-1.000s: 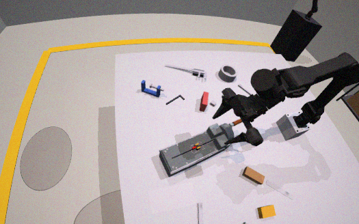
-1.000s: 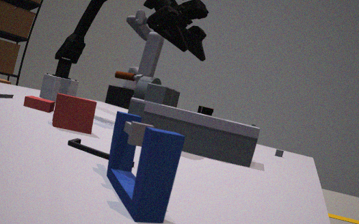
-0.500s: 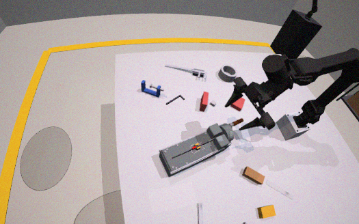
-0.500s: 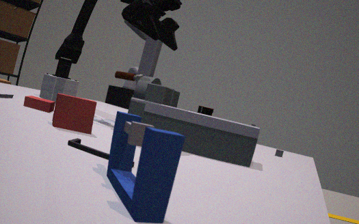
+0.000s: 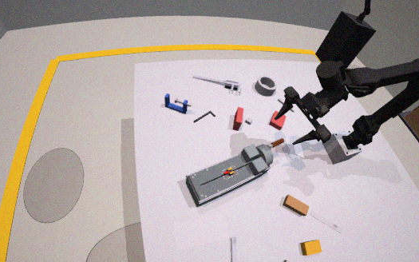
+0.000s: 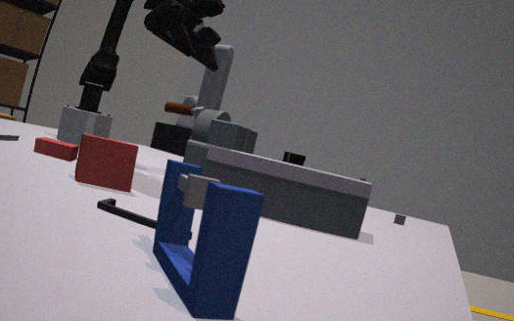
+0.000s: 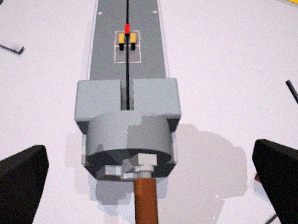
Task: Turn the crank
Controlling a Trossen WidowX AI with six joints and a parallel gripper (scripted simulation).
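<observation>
Right now my gripper tip is 2 cm past the crank handle, 1 cm to the left of it and 8 cm above it. Also, from my gripper tip: tan block (9 cm behind, 19 cm to the left, 18 cm below); red pointer (16 cm ahead, 7 cm to the left, 11 cm below); black hex key (18 cm ahead, 21 cm to the right, 19 cm below).
</observation>
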